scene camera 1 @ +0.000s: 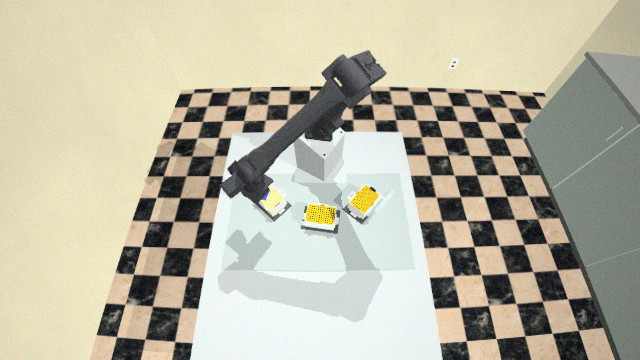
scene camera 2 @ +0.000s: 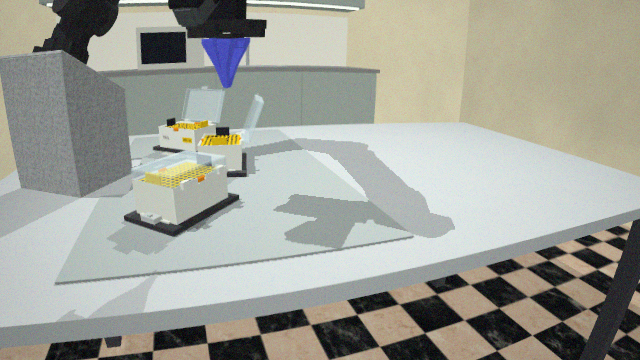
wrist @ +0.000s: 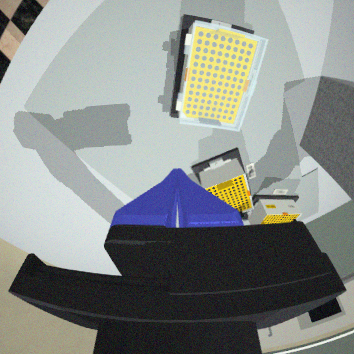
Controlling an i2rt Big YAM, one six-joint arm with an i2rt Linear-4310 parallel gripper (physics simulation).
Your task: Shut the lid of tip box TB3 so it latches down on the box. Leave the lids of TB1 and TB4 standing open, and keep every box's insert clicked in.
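Places are measured from the arm's base along level axes (x left, y ahead, z down), in centimetres.
Pixels of known places: gripper, fingertip midpoint: (scene camera 1: 264,199) (scene camera 2: 227,87) (wrist: 176,174); arm's base, origin of the base link: (scene camera 1: 317,130) (scene camera 2: 60,70).
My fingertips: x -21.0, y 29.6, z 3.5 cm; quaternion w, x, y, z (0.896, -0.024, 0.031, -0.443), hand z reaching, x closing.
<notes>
For each thing: its top centre in the pictures, then the offset to it from my fingertips. Level surfaces: height alone.
- middle box, middle of its top: (scene camera 2: 220,132) (wrist: 232,204) (scene camera 1: 320,212) dx +21.0, dy +1.3, dz +10.9 cm
- far box, middle of its top: (scene camera 2: 183,124) (wrist: 280,222) (scene camera 1: 362,196) dx +39.2, dy -5.9, dz +11.8 cm
- pale mat, its level: dz +18.4 cm
- white table, its level: dz +18.7 cm
The near box (scene camera 1: 275,201) (scene camera 2: 202,195) (wrist: 220,75), apparently TB3, has its clear lid (scene camera 2: 200,158) down over the yellow insert. Whether it is latched cannot be told, and the labels are too small to read. The middle box (scene camera 1: 320,215) (scene camera 2: 220,151) (wrist: 232,192) has its lid (scene camera 2: 254,117) standing up. The far box (scene camera 1: 365,200) (scene camera 2: 186,139) (wrist: 277,208) also has its lid (scene camera 1: 382,201) (scene camera 2: 202,106) standing open. The yellow inserts sit in the boxes. My gripper (scene camera 1: 266,194) (scene camera 2: 227,86) (wrist: 176,174) is shut and empty, above the boxes and apart from the near lid.
The boxes stand on dark bases on a pale mat (scene camera 1: 280,257) (scene camera 2: 240,240) on the white table (scene camera 1: 320,335) (scene camera 2: 500,175). The grey robot pedestal (scene camera 1: 312,160) (scene camera 2: 95,130) (wrist: 332,125) rises behind them, beside the near box in the second scene view.
</notes>
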